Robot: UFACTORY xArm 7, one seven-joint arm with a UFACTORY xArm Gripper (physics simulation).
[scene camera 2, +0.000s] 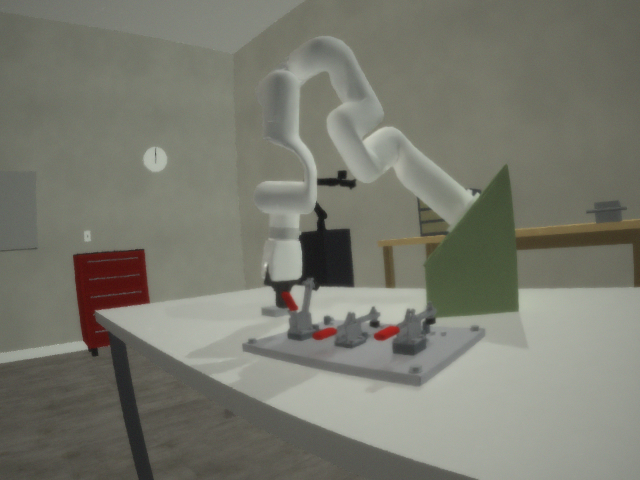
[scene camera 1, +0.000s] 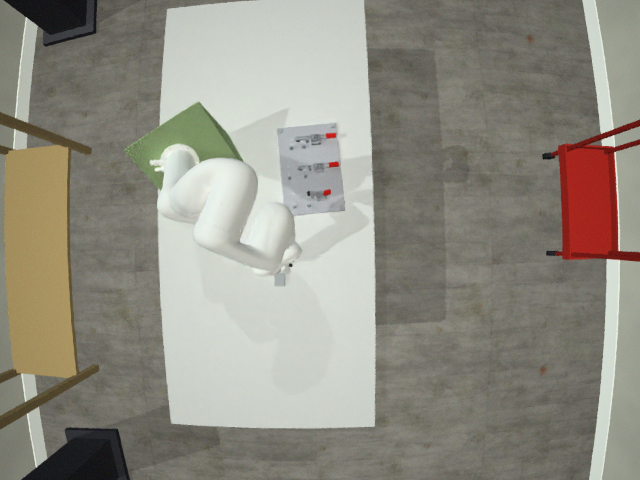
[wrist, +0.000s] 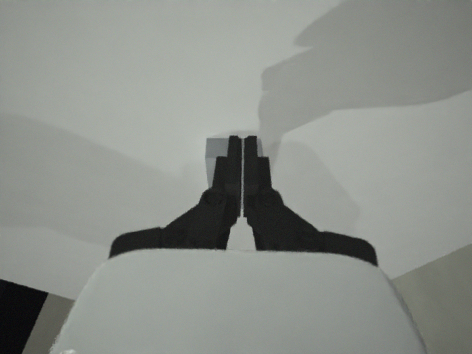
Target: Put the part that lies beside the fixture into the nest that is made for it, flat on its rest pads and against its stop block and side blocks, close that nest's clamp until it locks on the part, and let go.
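Frame: origin at the arm's base, x back, y up, z left, level; metres.
Where they show: gripper, fingertip midpoint: (scene camera 2: 281, 307) (wrist: 242, 154); arm's base at its link origin: (scene camera 2: 465, 213) (scene camera 1: 180, 161).
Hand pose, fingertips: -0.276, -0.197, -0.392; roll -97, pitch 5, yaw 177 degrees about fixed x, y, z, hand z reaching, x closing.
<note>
Each offset is from my fingertips to the top centre of the thing, as dx, dy, dz. "pt": to the spot under its first point. Level surfaces: height alone.
The part, a small grey block {+0.011, -0.005, -0.043} (scene camera 1: 279, 280) (scene camera 2: 272, 311) (wrist: 216, 147), lies on the table beside the fixture plate {-0.151, -0.010, +0.361} (scene camera 1: 310, 180) (scene camera 2: 361, 359). My gripper (scene camera 2: 281, 304) (wrist: 242, 154) is shut and empty, pointing down, with its fingertips low at the part. In the wrist view the fingers cover much of the part; whether they touch it cannot be told. The clamp nearest the part {pt -0.167, +0.048, +0.246} (scene camera 1: 317, 194) (scene camera 2: 302, 320) has its arm raised steeply. The middle clamp {-0.181, +0.042, +0.361} (scene camera 1: 317, 166) (scene camera 2: 351, 330) and far clamp {-0.182, +0.052, +0.471} (scene camera 1: 316, 138) (scene camera 2: 409, 333) have lower, slanting arms. Nest details are too small to tell.
The green wedge-shaped mount (scene camera 1: 199, 126) (scene camera 2: 480, 268) bears the arm's base behind the fixture. The white table {dy -0.025} (scene camera 1: 258, 372) (scene camera 2: 558, 392) carries it all. Red clamp handles point to the table's near edge. A red chair-like object (scene camera 1: 589, 201) stands off the table.
</note>
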